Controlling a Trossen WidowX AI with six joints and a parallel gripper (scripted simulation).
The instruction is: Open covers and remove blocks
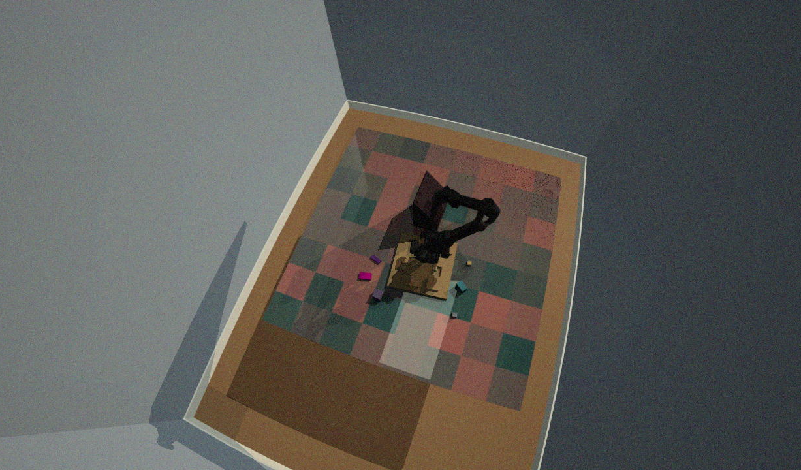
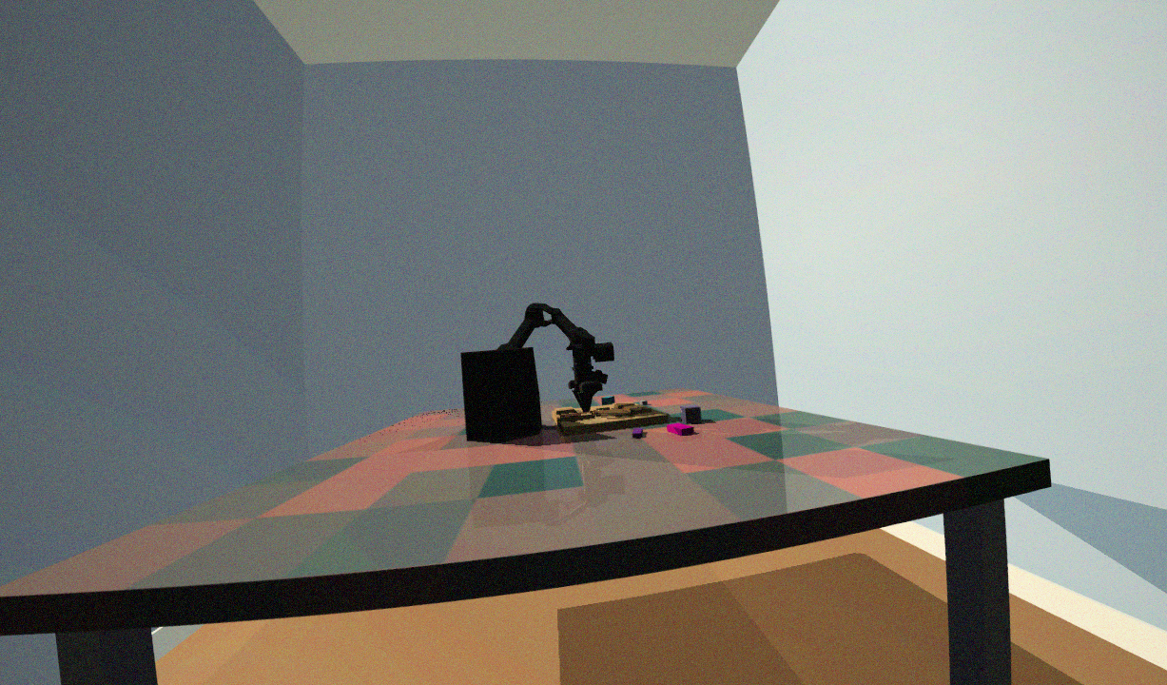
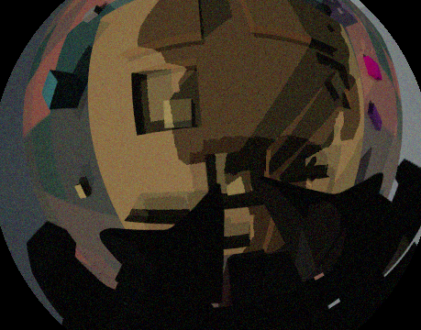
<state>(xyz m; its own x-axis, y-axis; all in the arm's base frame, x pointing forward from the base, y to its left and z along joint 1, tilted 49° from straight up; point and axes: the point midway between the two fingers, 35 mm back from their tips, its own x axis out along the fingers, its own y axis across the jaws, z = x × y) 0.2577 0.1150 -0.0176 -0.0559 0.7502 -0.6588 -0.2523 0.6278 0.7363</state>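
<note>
Now: the tan puzzle board 40 mm ahead of my gripper tip and 10 mm to the left of it. Also, from my gripper tip: teal block (200 mm to the left, 90 mm ahead); then lavender block (280 mm ahead, 150 mm to the right); then small grey block (230 mm ahead, 220 mm to the left, 20 mm below).
</note>
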